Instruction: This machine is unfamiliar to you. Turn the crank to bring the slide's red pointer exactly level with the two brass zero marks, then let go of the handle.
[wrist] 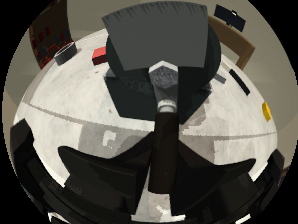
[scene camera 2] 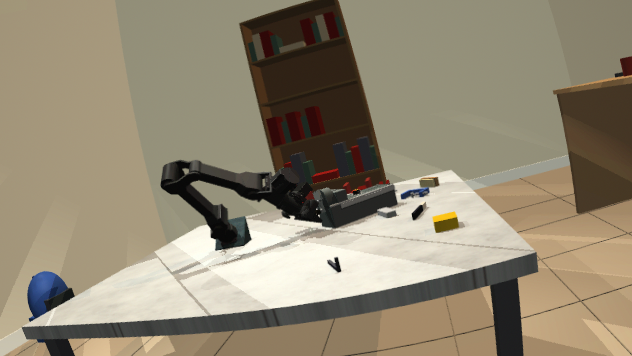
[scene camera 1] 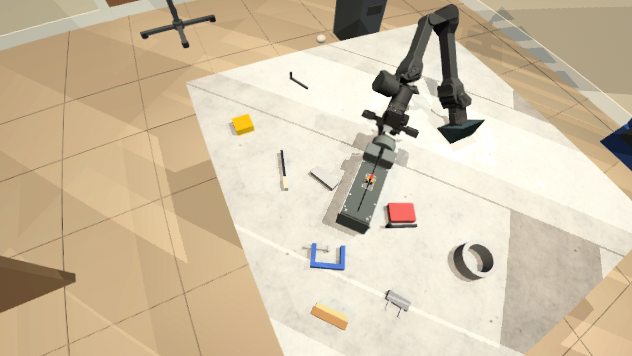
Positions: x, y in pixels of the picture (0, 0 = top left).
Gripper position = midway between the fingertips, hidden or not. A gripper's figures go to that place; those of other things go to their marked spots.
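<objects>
My gripper (wrist: 160, 136) is 0.10 m from the lens, I see, and a machine (wrist: 133, 95) is 0.09 m from the lens.
</objects>
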